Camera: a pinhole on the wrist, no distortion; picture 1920 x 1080 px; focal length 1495.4 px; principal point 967.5 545.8 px. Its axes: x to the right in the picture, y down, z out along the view. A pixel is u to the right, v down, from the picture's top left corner.
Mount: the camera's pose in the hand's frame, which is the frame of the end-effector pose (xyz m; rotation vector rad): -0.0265 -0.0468 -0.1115 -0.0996 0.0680 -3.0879
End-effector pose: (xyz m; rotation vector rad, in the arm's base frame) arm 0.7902 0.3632 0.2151 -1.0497 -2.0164 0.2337
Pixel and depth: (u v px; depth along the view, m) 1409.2 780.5 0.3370
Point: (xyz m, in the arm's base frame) 0.5804 0.2574 0.0691
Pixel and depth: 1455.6 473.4 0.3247
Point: 0.6309 0.2911 0.0343
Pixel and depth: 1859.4 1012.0 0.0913
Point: 0.7777 0.2528 0.2243
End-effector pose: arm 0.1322 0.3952 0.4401 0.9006 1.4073 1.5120
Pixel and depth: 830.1 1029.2 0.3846
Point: 0.3818 0.5300 0.2815
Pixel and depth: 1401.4 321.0 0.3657
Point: 0.4166 0.3900 0.4596
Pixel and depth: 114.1 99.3 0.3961
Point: 0.2967 0.7010 0.5241
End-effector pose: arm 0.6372 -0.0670 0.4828 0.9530 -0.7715 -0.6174
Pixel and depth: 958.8 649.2 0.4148
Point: 0.3870 -0.2558 0.5101
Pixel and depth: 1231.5 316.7 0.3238
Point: 0.4235 -0.1282 0.5290
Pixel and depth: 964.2 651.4 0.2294
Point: 0.5286 -0.1477 0.4574
